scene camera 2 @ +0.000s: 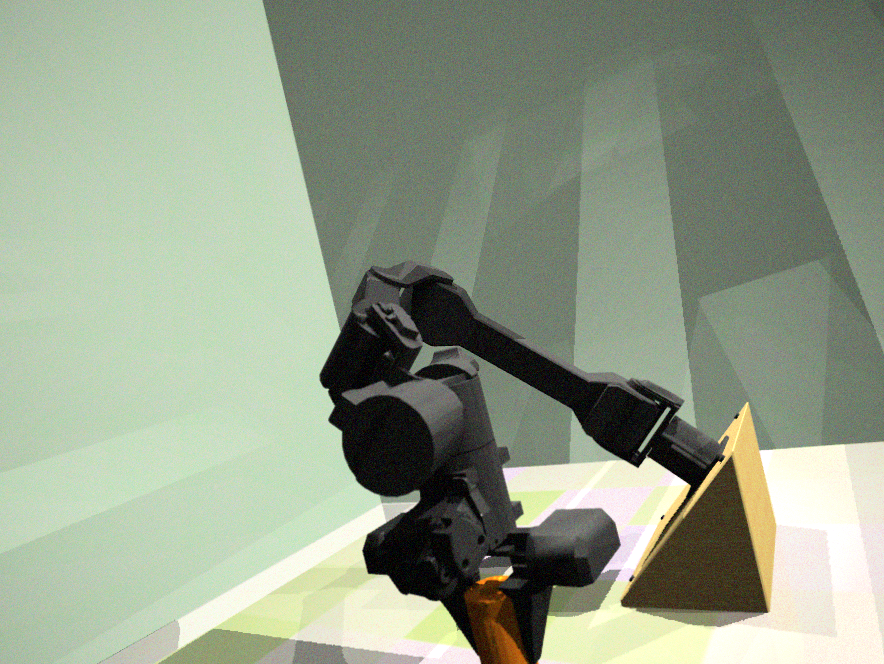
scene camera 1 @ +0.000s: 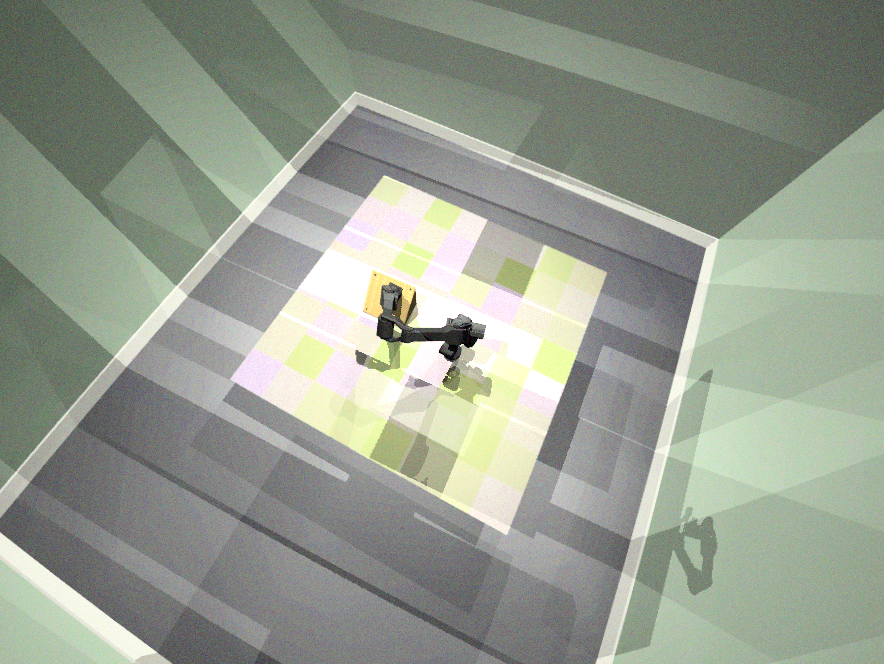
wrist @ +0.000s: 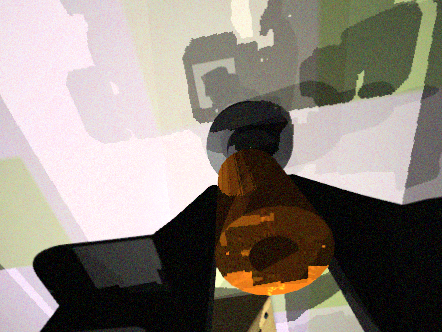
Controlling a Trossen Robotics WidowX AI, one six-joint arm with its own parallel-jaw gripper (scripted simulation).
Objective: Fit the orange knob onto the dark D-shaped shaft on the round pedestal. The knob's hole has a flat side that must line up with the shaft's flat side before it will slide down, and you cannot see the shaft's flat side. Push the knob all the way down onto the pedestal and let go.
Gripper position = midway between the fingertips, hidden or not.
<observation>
My gripper [wrist: 251, 186] carries an orange knob. Further things: a dark shaft [wrist: 244, 125].
</observation>
